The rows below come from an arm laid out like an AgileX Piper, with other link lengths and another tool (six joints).
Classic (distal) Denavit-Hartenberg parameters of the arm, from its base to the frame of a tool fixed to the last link. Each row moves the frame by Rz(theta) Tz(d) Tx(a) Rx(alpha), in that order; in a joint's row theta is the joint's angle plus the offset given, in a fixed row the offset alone. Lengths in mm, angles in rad.
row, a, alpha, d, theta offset
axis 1, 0.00, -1.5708, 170.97, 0.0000
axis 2, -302.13, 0.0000, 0.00, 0.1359
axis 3, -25.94, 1.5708, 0.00, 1.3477
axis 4, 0.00, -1.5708, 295.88, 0.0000
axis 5, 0.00, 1.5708, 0.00, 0.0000
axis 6, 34.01, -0.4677, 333.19, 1.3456
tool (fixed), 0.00, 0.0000, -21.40, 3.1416
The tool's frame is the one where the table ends.
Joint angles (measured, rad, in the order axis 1, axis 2, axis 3, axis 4, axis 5, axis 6), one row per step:
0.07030, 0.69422, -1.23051, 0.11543, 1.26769, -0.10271
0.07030, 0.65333, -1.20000, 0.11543, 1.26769, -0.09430
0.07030, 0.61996, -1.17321, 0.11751, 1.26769, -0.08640
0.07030, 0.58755, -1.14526, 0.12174, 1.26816, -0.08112
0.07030, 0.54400, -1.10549, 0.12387, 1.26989, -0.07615
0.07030, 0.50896, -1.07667, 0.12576, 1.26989, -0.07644
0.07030, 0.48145, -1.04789, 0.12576, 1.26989, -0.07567
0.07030, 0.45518, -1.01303, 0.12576, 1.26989, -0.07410
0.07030, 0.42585, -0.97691, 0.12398, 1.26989, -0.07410
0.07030, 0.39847, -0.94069, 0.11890, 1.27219, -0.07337
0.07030, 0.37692, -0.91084, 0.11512, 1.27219, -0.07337
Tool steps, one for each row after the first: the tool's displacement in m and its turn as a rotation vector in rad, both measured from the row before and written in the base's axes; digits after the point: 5 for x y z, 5 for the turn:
-0.00876, -0.00046, -0.00352, 0.00737, -0.00896, -0.00497
-0.00703, 0.00028, -0.00388, 0.00840, -0.00513, -0.00338
-0.00687, 0.00089, -0.00493, 0.00783, -0.00285, -0.00048
-0.00889, 0.00012, -0.00849, 0.00568, -0.00109, -0.00142
-0.00666, 0.00009, -0.00539, 0.00170, -0.00615, 0.00131
-0.00487, -0.00033, -0.00728, 0.00053, 0.00140, -0.00044
-0.00442, -0.00028, -0.01045, 0.00065, 0.00885, -0.00090
-0.00469, -0.00086, -0.01065, -0.00190, 0.00667, -0.00107
-0.00446, -0.00181, -0.01194, -0.00445, 0.01092, -0.00321
-0.00307, -0.00135, -0.00966, -0.00364, 0.00806, -0.00221

